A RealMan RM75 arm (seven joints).
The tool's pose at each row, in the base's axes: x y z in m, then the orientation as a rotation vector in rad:
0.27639, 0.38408, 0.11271, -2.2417, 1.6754, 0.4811
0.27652, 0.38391, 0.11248, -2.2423, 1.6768, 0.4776
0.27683, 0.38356, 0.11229, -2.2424, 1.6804, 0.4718
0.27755, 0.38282, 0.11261, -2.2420, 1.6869, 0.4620
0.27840, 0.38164, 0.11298, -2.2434, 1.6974, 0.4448
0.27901, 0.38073, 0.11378, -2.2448, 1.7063, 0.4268
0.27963, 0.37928, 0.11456, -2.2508, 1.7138, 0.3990
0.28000, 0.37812, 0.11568, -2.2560, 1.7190, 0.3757
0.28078, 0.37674, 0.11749, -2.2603, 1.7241, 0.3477
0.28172, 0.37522, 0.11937, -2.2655, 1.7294, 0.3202
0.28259, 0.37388, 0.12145, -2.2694, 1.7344, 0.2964
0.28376, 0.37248, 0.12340, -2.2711, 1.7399, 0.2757
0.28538, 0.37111, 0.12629, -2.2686, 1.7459, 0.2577
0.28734, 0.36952, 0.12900, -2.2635, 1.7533, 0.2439
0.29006, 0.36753, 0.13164, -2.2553, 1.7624, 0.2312
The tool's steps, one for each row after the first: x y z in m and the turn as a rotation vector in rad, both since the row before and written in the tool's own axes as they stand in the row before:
0.00028, -0.00007, 0.00012, 0.0010, 0.0025, 0.0003
0.00047, -0.00019, -0.00001, 0.0019, 0.0042, 0.0015
0.00069, -0.00050, -0.00066, 0.0034, 0.0070, 0.0030
0.00109, -0.00052, -0.00090, 0.0048, 0.0130, 0.0040
0.00062, -0.00039, -0.00114, 0.0056, 0.0127, 0.0029
0.00112, -0.00026, -0.00133, 0.0079, 0.0192, -0.0005
0.00069, -0.00013, -0.00150, 0.0067, 0.0158, -0.0011
0.00076, -0.00052, -0.00222, 0.0095, 0.0176, -0.0014
0.00095, -0.00066, -0.00232, 0.0083, 0.0180, -0.0015
0.00074, -0.00067, -0.00242, 0.0073, 0.0156, -0.0008
0.00095, -0.00095, -0.00230, 0.0069, 0.0132, 0.0006
0.00078, -0.00150, -0.00316, 0.0081, 0.0101, 0.0026
0.00116, -0.00179, -0.00303, 0.0072, 0.0074, 0.0048
0.00175, -0.00245, -0.00304, 0.0080, 0.0061, 0.0070

